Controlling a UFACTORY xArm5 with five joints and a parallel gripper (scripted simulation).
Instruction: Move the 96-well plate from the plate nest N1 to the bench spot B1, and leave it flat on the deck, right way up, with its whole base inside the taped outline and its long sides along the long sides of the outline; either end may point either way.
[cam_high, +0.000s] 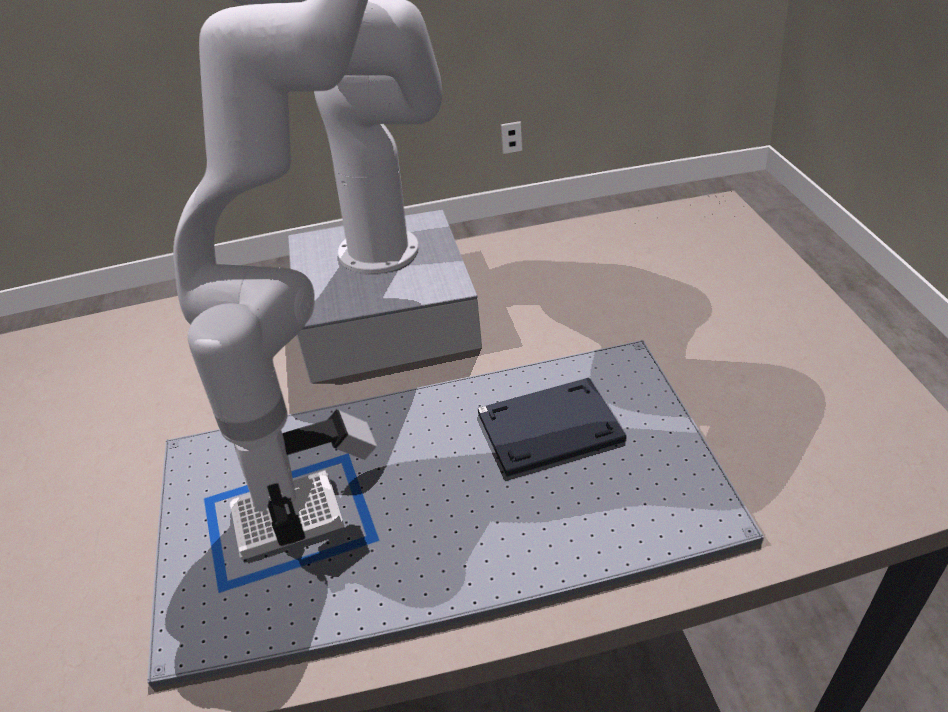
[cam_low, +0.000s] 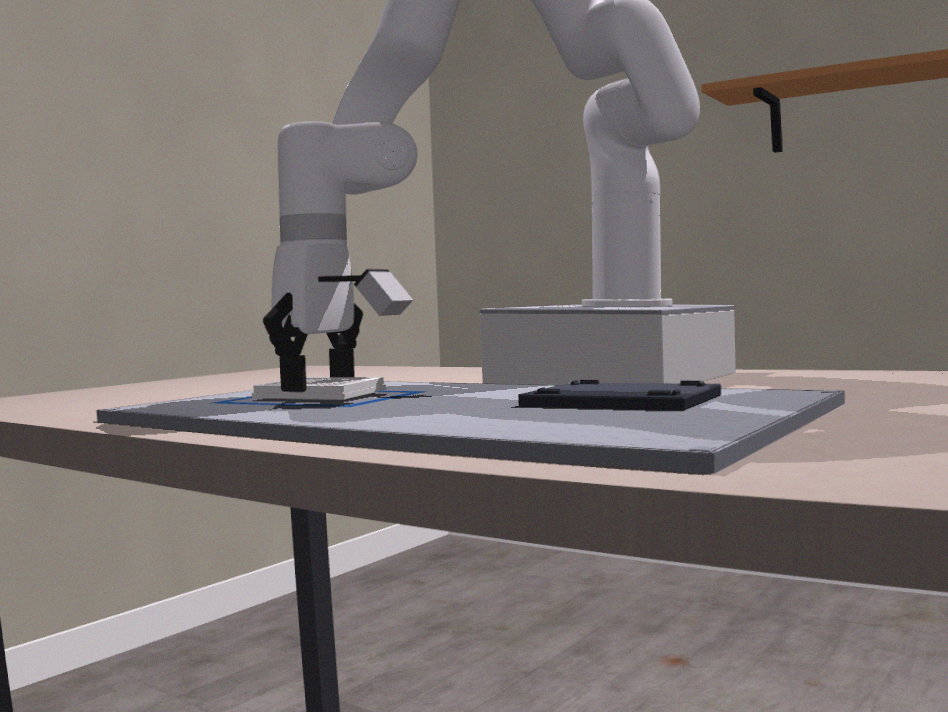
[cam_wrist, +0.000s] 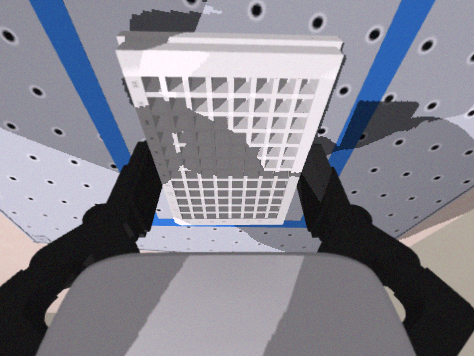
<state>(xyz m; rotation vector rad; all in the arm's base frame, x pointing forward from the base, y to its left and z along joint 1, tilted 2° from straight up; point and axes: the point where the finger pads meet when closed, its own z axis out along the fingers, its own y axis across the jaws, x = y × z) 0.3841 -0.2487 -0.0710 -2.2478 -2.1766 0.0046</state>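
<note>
My hand is 1 cm above the white 96-well plate. Round my hand: black plate nest N1 (35 cm to the left, 2 cm below).
</note>
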